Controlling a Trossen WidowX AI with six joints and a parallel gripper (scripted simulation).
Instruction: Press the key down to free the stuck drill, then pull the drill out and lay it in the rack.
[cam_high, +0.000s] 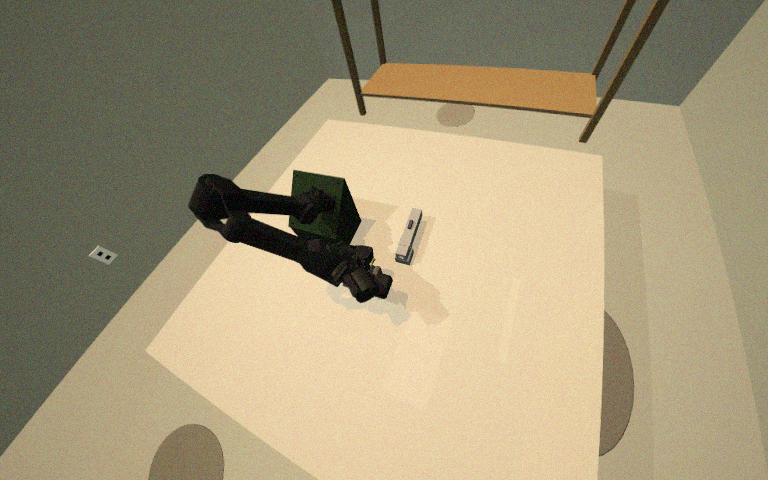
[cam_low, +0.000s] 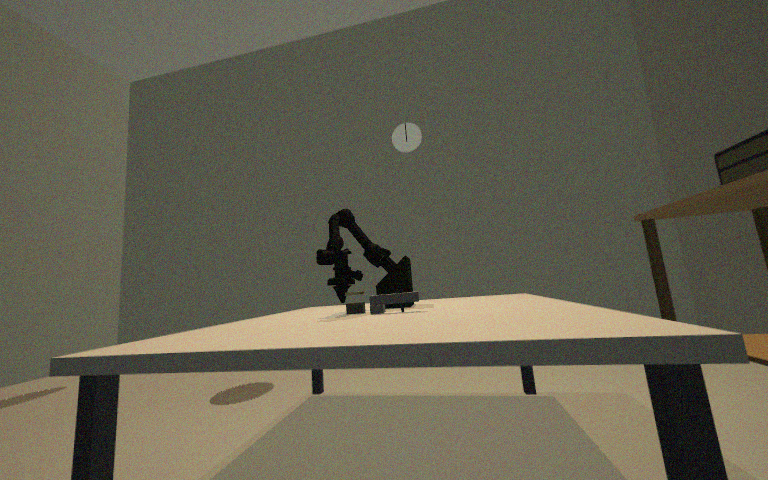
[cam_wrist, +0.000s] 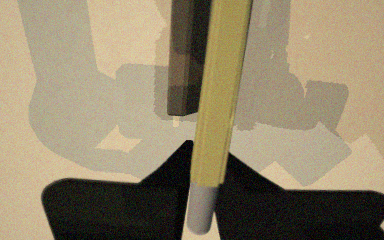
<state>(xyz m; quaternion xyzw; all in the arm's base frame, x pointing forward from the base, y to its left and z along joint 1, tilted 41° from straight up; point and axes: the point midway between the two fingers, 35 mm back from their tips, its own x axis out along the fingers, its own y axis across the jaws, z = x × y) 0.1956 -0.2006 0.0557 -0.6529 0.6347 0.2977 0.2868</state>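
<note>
Right now the drill is 4 cm to the left of my gripper tip and 3 cm above it. The rest, counted from my gripper tip: grey housing: 7 cm ahead, 22 cm to the left; small blue key: 7 cm ahead, 25 cm to the left, 1 cm above.
</note>
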